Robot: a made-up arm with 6 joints.
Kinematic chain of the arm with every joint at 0, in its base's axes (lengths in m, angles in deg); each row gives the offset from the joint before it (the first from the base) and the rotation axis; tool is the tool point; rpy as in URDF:
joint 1: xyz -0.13 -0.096 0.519 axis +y
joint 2: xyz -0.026 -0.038 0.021 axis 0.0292 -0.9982 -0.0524
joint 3: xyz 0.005 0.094 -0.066 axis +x
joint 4: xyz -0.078 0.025 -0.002 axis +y
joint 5: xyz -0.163 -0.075 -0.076 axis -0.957 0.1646 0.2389
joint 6: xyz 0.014 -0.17 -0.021 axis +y
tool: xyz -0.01 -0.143 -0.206 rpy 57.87 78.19 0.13
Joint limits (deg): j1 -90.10..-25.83 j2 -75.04..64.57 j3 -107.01..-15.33 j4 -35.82..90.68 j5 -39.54..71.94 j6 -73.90..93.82
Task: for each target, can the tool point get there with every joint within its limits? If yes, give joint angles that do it. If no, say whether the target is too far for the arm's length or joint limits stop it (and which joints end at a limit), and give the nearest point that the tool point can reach.
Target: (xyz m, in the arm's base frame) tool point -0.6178 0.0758 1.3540
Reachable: no: too far | nearest point -0.4604 0.0334 1.0377 | short by 0.356 m
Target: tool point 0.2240 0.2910 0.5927
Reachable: no: joint limits stop it (at a limit: joint 1, joint 2, joint 4) | nearest point 0.0807 0.2104 0.6119 | short by 0.166 m
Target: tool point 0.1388 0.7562 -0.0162
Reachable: no: too far | nearest point 0.0361 0.4009 0.1685 | short by 0.413 m
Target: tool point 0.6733 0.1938 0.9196
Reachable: no: too far | nearest point 0.1268 0.0644 0.7748 | short by 0.580 m
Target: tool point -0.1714 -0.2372 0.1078
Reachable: yes | joints -68.61 52.67 -63.28 77.48 -7.49 -54.31
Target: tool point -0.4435 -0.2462 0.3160
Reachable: yes | joints -58.28 49.03 -33.53 60.46 55.90 35.72
